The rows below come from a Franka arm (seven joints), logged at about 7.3 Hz.
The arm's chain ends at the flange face. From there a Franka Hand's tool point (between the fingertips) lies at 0.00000 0.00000 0.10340 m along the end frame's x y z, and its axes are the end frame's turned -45 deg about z.
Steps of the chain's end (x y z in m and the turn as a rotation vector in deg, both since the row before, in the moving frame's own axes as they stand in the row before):
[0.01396, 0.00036, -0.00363, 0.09, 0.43, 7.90]
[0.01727, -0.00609, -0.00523, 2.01, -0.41, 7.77]
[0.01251, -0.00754, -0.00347, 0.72, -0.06, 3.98]
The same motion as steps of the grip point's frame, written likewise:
[0.01025, 0.01060, -0.00363, -0.24, 0.37, 7.90]
[0.01876, 0.00497, -0.00530, 1.71, 1.13, 7.77]
[0.01505, 0.00255, -0.00348, 0.55, 0.47, 3.98]

